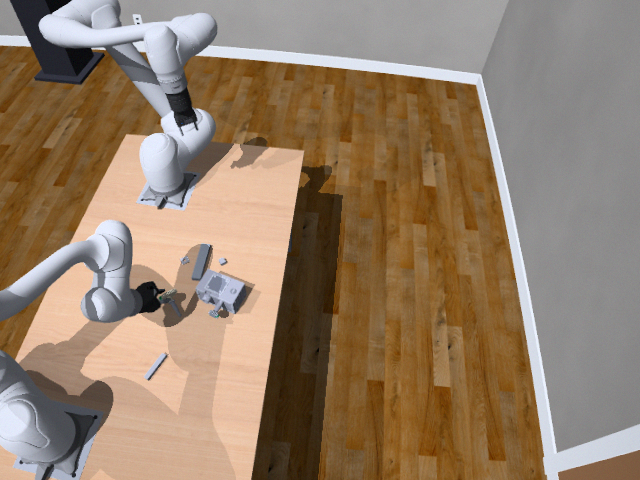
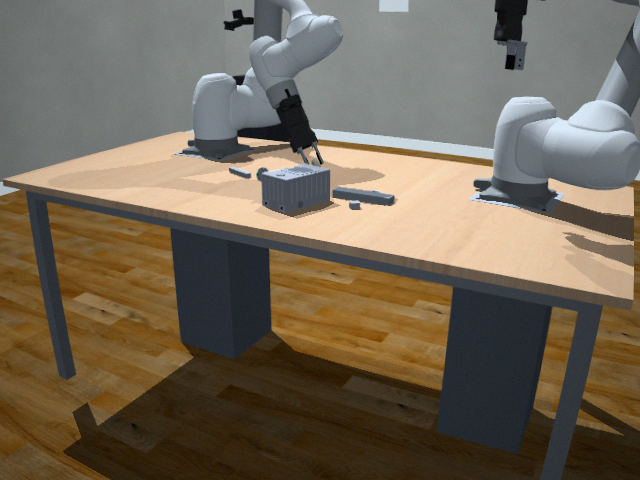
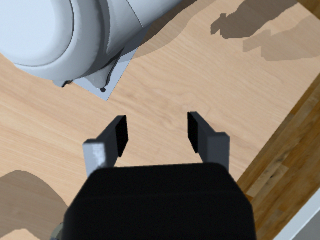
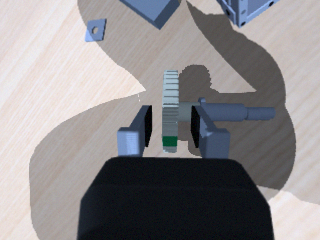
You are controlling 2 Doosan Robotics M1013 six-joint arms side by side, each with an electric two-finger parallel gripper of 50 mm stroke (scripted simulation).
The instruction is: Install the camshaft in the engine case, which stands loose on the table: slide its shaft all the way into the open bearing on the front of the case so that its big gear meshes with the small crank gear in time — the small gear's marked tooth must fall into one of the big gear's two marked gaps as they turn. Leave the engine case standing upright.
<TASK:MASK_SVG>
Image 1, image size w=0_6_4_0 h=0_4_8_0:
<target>grey engine case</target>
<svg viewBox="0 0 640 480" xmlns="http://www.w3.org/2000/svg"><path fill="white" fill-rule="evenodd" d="M208 269L195 288L199 299L206 304L216 306L214 310L209 311L211 317L218 319L220 308L236 314L247 294L245 283Z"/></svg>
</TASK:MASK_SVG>
